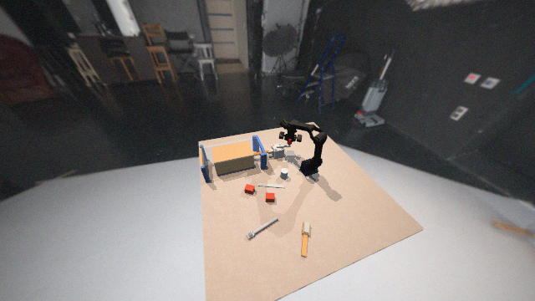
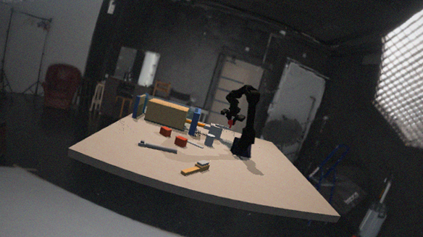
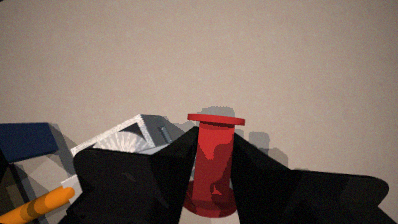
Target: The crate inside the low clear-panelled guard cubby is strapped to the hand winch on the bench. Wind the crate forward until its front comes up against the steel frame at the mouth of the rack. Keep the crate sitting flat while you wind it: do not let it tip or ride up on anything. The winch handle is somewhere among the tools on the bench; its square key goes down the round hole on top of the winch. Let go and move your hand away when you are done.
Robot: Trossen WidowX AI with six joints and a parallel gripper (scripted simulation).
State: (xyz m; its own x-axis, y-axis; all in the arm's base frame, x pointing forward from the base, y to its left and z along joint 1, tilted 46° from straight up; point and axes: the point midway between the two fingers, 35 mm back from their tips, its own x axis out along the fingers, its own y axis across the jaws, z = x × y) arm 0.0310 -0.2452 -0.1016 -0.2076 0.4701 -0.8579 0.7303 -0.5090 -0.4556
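Now: gripper tip 50 mm short of the winch handle and 30 mm above it. The rest, counted from my gripper tip: grey winch: 90 mm ahead, 30 mm to the right, 100 mm below; red knob: 10 mm ahead, 10 mm to the left; blue steel frame: 260 mm ahead, 50 mm to the right, 30 mm below.
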